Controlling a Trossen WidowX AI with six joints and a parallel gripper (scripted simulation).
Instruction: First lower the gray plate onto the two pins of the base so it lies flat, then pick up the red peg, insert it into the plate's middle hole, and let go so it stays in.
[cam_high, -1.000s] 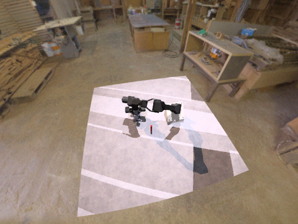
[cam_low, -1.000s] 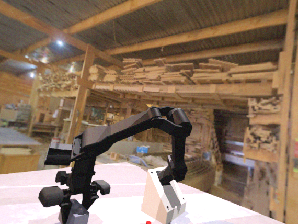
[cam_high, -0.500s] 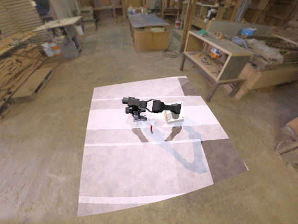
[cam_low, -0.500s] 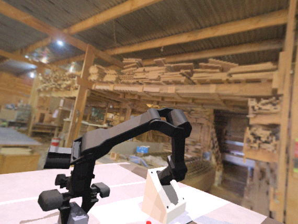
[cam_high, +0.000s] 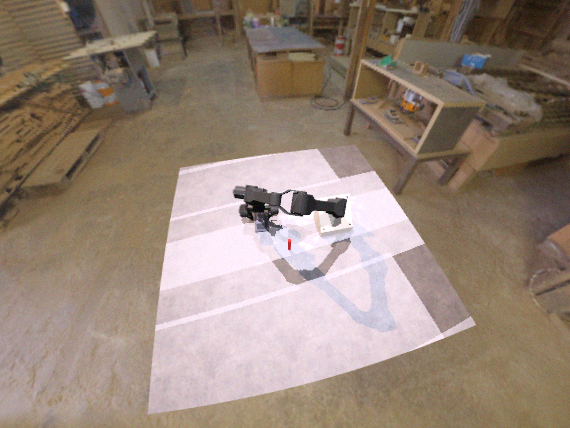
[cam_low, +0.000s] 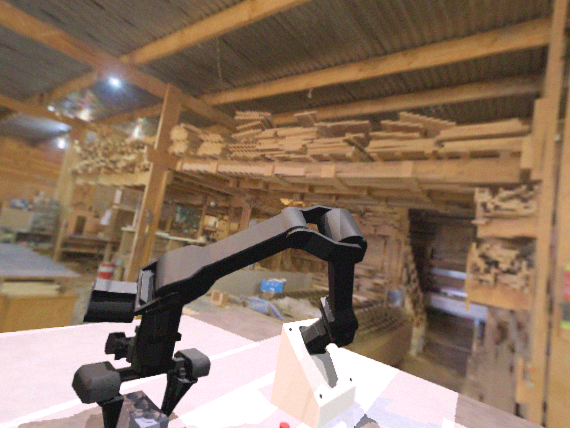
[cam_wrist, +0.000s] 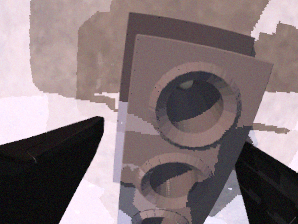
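Now: the base 20 mm below my gripper tip. From my gripper tip the other things lie so: red peg: 170 mm to the left, 130 mm behind, 20 mm above; then gray plate: 20 mm above.
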